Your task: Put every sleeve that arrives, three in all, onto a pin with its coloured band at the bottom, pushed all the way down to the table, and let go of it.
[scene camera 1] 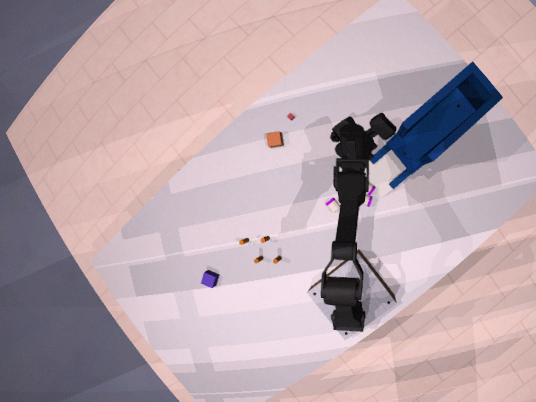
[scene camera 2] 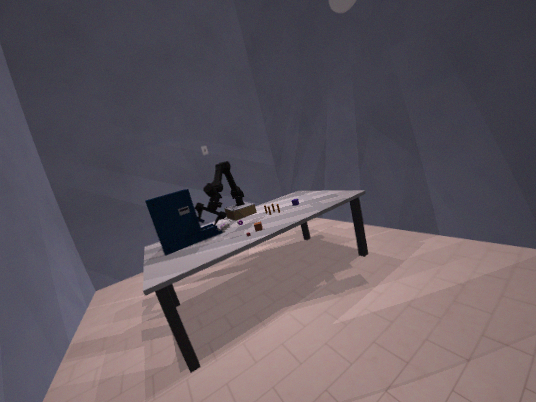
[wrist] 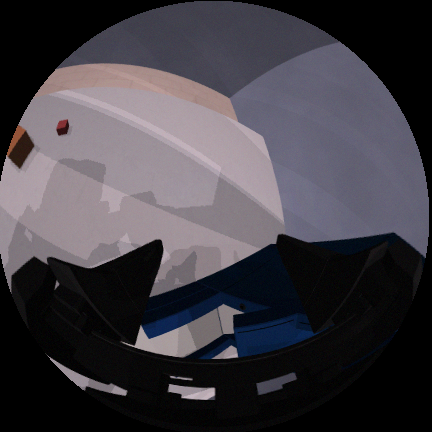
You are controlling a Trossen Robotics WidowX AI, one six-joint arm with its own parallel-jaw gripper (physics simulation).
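Note:
A white sleeve with a magenta band (scene camera 1: 332, 204) (scene camera 2: 240, 222) appears to lie on its side on the table, left of the arm in the first scene view. Two more magenta bands (scene camera 1: 371, 191) (scene camera 1: 369, 201) show right of the arm, near the chute mouth; their sleeves are partly hidden. Several orange pins (scene camera 1: 265, 239) (scene camera 2: 273, 208) stand upright in a group, with no sleeve on them. My gripper (scene camera 1: 364, 127) (wrist: 220, 243) is open and empty. It hangs above the table beside the chute mouth. No sleeve can be made out in the wrist view.
A blue chute (scene camera 1: 435, 125) (scene camera 2: 172, 220) (wrist: 270, 335) stands beside the gripper, with a pale slab (scene camera 1: 387, 169) at its mouth. An orange block (scene camera 1: 274, 139) (scene camera 2: 258, 226) (wrist: 21, 147), a small red cube (scene camera 1: 291, 116) (wrist: 62, 127) and a purple block (scene camera 1: 210, 279) (scene camera 2: 295, 202) are on the table.

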